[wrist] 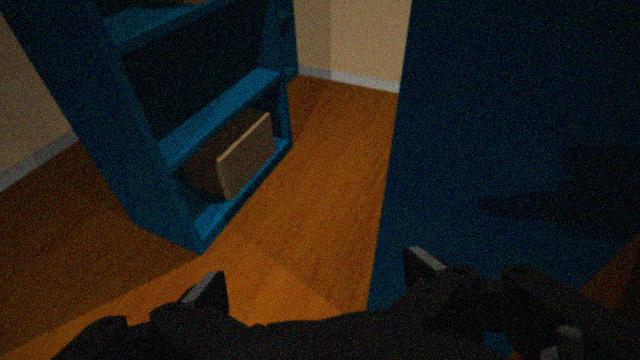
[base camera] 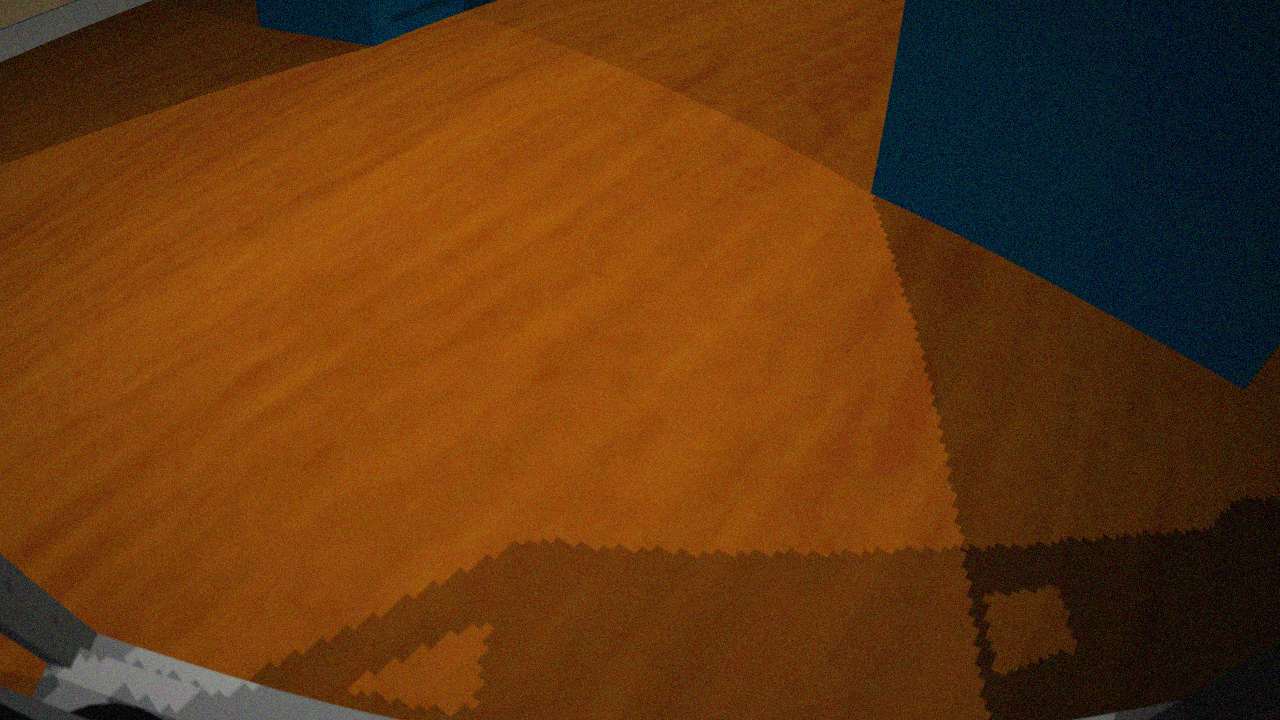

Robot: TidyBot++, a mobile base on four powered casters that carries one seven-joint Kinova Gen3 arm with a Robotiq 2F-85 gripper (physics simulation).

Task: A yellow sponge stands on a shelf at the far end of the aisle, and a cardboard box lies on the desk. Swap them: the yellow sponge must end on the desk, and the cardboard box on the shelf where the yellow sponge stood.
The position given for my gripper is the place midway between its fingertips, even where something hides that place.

Observation:
I see my gripper [wrist: 316, 279] and a blue shelf rack [base camera: 1120, 157].
The blue shelf rack is seen too in the wrist view [wrist: 508, 147].

